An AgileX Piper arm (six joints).
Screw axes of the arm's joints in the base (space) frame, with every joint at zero. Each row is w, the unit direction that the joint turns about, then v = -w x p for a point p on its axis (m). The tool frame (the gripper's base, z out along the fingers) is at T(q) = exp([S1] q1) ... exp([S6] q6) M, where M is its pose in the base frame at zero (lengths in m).
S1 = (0, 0, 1, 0, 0, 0)
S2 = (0, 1, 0, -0.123, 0, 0)
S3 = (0, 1, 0, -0.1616, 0, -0.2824)
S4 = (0.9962, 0, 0.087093, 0, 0.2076, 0)
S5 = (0, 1, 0, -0.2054, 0, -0.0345)
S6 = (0.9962, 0, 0.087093, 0, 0.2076, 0)
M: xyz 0.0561 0 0.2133 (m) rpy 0 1.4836 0 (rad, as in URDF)
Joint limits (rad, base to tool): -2.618..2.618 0..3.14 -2.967..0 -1.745..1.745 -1.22..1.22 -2.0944..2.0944
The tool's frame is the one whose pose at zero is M.
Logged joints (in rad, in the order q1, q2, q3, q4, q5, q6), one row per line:
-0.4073 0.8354 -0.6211 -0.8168 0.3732 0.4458
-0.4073 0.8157 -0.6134 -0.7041 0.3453 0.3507
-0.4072 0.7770 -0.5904 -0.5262 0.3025 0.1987
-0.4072 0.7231 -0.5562 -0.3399 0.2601 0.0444
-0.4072 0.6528 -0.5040 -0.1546 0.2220 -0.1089
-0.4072 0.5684 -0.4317 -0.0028 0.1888 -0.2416
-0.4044 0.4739 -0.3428 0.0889 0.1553 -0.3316
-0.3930 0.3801 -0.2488 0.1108 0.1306 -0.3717
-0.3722 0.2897 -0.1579 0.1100 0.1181 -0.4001
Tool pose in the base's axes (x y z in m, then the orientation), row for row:
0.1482 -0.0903 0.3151 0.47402 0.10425 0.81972 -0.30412
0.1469 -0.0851 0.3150 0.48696 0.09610 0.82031 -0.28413
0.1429 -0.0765 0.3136 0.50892 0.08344 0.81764 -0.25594
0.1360 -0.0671 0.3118 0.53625 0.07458 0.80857 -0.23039
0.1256 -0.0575 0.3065 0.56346 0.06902 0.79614 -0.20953
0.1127 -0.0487 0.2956 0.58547 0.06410 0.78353 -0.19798
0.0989 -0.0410 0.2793 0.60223 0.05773 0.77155 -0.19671
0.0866 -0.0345 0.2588 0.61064 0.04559 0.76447 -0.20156
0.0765 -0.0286 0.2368 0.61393 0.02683 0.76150 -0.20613
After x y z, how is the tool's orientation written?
As a quaternion, w x y z.
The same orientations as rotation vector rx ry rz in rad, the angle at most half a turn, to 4 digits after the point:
0.2550 2.0052 -0.7439
0.2337 1.9952 -0.6911
0.2010 1.9697 -0.6166
0.1776 1.9251 -0.5485
0.1624 1.8738 -0.4932
0.1495 1.8273 -0.4617
0.1337 1.7870 -0.4556
0.1052 1.7645 -0.4652
0.0618 1.7553 -0.4751

